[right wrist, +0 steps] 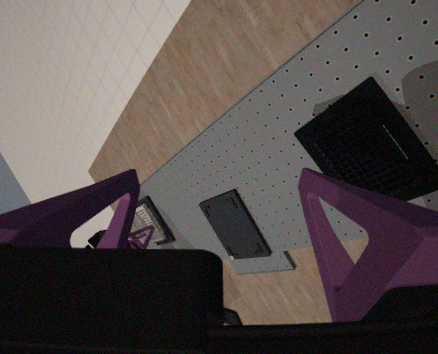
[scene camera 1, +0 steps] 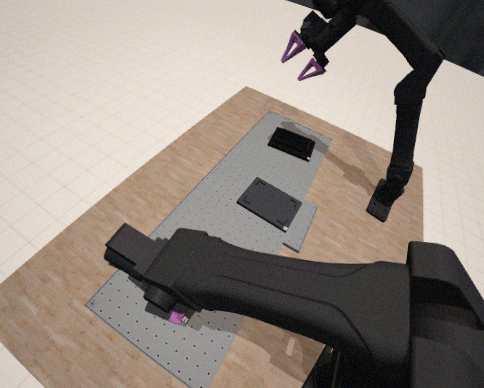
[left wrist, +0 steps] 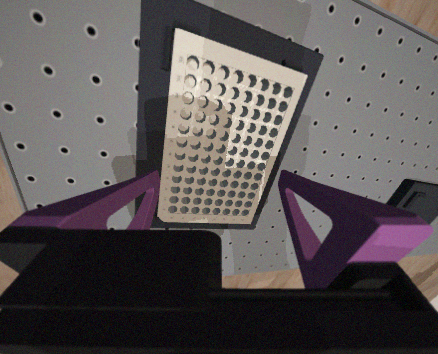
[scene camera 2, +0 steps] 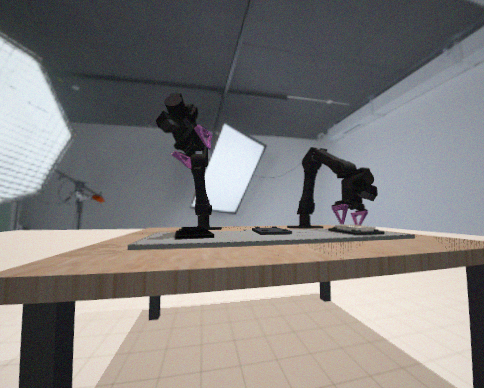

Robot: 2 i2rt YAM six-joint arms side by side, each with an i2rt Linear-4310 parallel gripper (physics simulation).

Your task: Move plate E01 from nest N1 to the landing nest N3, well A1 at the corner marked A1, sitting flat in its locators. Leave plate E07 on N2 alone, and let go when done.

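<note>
A cream well plate, E01 by its place (label unreadable) [scene camera 2: 353,228] [left wrist: 225,145] [right wrist: 149,220], lies in the dark nest N1 [left wrist: 152,50]. My left gripper [scene camera 2: 351,224] [left wrist: 219,176] is open and empty, close above it, its fingers toward the plate's two long sides near one short end. The arm mostly hides this in scene camera 1. The landing nest N3 [scene camera 1: 270,202] [scene camera 2: 272,231] [right wrist: 235,225] is bare, with corner locators and a pale mark at one corner. A black plate, E07 [scene camera 1: 291,142] [scene camera 2: 194,231] [right wrist: 370,140], lies on N2. My right gripper [scene camera 1: 292,70] [scene camera 2: 200,157] [right wrist: 219,177] is open and empty, high up.
A grey perforated board [scene camera 1: 215,182] [scene camera 2: 240,241] [left wrist: 70,125] [right wrist: 280,115] bears all the nests on the wooden table [scene camera 1: 125,200] [scene camera 2: 250,260]. The left arm [scene camera 1: 300,285] reaches low across the board in scene camera 1. The right arm's base [scene camera 1: 378,207] stands beyond the board's edge.
</note>
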